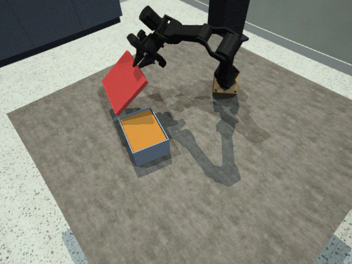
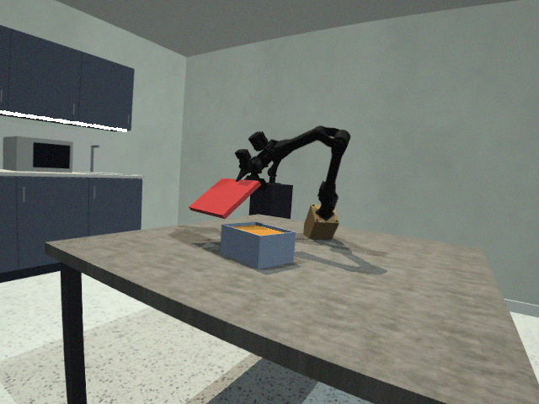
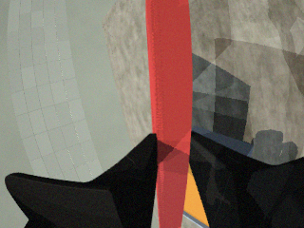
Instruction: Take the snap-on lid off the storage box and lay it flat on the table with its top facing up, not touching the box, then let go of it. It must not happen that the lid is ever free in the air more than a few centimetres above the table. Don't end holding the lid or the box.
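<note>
My hand is 9 cm short of the red lid and 7 cm above it. The rest, counted from my hand: blue storage box 10 cm ahead, 21 cm to the left, 21 cm below.
</note>
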